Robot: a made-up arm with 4 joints.
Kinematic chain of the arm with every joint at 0, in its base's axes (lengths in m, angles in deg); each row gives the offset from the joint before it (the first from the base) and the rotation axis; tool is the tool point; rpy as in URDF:
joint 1: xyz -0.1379 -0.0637 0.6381 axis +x
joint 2: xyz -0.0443 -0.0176 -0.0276 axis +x
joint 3: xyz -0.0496 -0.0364 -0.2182 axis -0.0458 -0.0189 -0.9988
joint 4: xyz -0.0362 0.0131 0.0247 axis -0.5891 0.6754 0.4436
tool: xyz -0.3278 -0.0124 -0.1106 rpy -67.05 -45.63 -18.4
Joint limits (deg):
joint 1: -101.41..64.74
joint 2: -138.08..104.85
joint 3: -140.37..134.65
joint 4: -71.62..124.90
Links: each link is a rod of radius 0.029 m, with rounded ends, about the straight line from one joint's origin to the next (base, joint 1, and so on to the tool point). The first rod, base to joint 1, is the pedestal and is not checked.
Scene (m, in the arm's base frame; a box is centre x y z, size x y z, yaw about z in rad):
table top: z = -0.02
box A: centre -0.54 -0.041 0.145 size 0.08 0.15 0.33 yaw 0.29
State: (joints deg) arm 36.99 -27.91 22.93 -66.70
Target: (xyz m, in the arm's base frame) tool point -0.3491 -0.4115 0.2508
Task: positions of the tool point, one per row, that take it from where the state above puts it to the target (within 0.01 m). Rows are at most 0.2 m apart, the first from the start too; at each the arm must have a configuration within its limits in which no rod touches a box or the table.
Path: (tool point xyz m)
1: -0.3262 0.1228 0.1585
2: -0.3794 -0.0350 0.1329
3: -0.4276 -0.1962 0.1655
4: -0.4694 -0.3378 0.2559
5: -0.5032 -0.4379 0.3937
6: -0.5420 -0.4132 0.3954
7: -0.5443 -0.4156 0.3955
8: -0.5098 -0.4319 0.3733
9: -0.4421 -0.4384 0.3215
10: -0.3491 -0.4115 0.2508

